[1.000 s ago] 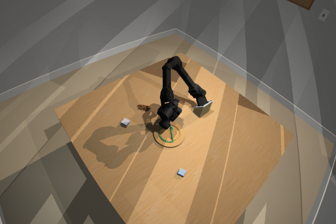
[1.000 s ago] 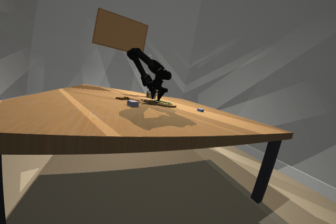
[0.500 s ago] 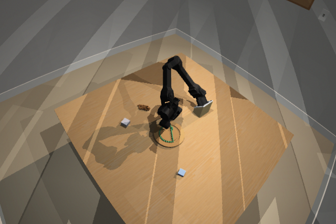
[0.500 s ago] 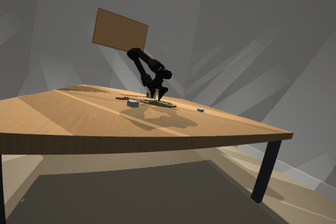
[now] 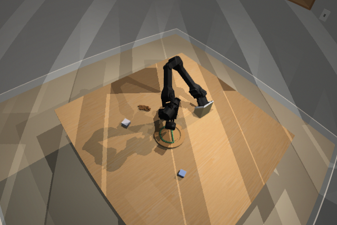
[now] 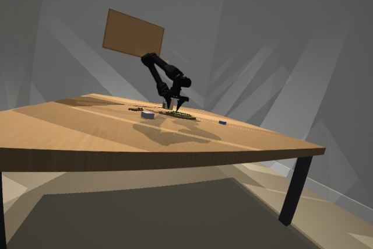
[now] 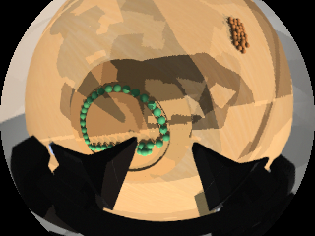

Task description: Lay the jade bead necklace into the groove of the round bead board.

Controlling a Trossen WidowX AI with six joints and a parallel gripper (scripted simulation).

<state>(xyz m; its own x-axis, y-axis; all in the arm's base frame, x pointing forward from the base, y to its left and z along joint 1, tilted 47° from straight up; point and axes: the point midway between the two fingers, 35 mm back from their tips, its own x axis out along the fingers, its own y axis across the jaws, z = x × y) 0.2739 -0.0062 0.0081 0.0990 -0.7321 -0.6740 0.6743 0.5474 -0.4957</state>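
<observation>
Now: gripper tip 5 cm to the right of the round wooden bead board, 4 cm short of it and 2 cm above it. From my gripper tip the other things lie so: blue block 31 cm to the left, 13 cm ahead, 2 cm below; pale grey block 24 cm ahead, 16 cm to the right, 2 cm below.
</observation>
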